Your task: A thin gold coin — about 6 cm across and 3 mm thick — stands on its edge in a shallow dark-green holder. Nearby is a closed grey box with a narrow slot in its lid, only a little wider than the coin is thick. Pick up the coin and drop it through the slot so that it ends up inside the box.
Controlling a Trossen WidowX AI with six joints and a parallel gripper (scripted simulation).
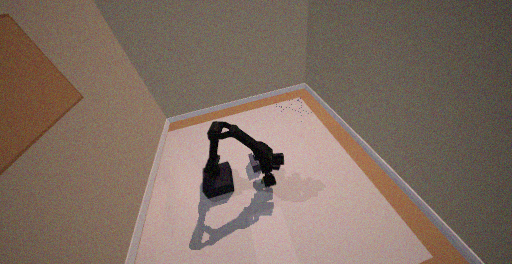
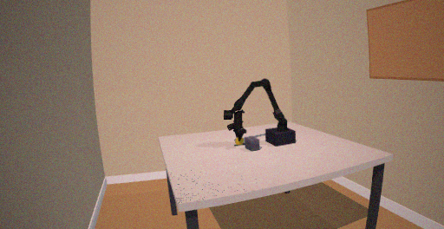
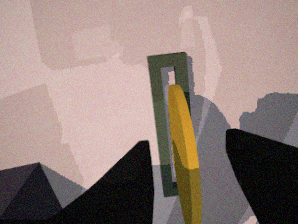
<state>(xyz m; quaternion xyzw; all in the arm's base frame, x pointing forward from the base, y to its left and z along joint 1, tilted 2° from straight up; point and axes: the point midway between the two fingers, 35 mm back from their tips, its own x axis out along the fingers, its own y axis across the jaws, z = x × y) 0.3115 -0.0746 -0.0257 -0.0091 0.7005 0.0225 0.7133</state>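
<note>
Now: gripper tip 1 cm past the gold coin.
</note>
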